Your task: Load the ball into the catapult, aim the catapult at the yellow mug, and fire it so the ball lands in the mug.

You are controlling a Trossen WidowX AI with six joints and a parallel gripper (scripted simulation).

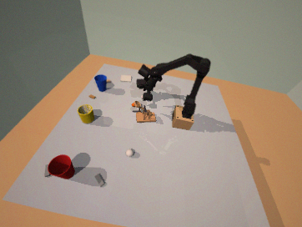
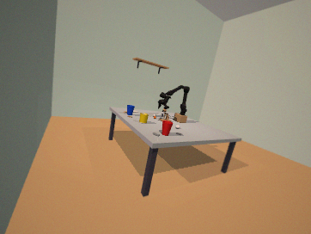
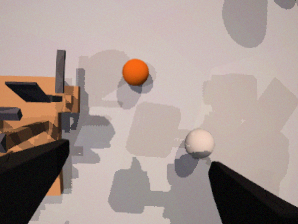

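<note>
Now: the wooden catapult 1 cm behind my gripper tip, 11 cm to the left of it and 5 cm below it. Round my gripper tip: blue mug 38 cm ahead, 12 cm to the right, 9 cm below; then orange ball 7 cm ahead, 1 cm to the left, 10 cm below; then yellow mug 34 cm ahead, 22 cm to the left, 9 cm below.
</note>
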